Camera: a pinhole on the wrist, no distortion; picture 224 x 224 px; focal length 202.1 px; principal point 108.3 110.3 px. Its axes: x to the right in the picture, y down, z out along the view. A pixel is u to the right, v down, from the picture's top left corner.
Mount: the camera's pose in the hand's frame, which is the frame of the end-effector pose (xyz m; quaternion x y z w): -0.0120 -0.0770 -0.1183 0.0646 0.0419 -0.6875 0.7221
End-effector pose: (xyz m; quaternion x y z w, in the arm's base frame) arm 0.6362 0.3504 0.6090 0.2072 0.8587 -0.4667 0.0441
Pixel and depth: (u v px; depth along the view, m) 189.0 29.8 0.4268
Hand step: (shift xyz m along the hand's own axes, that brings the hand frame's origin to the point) -0.1851 -0.3176 0.2719
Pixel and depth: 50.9 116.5 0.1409
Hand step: -0.0137 -0.0585 0.0271
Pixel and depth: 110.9 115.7 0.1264
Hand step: -0.0121 -0.0975 0.0065
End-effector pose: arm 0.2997 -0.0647 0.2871 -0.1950 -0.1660 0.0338 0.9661
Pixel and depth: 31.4 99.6 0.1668
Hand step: -0.0288 -0.0399 0.0557
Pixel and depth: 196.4 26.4 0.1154
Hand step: -0.0605 -0.1463 -0.0135
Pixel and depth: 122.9 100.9 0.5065
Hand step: -0.0480 -0.1907 0.3759
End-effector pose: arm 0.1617 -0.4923 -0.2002 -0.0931 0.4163 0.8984 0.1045
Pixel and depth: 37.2 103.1 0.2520
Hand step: -0.0326 -0.0279 0.1436
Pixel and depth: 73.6 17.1 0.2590
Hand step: -0.1408 -0.0777 0.1400
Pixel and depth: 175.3 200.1 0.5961
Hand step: 0.2457 -0.3498 0.4507
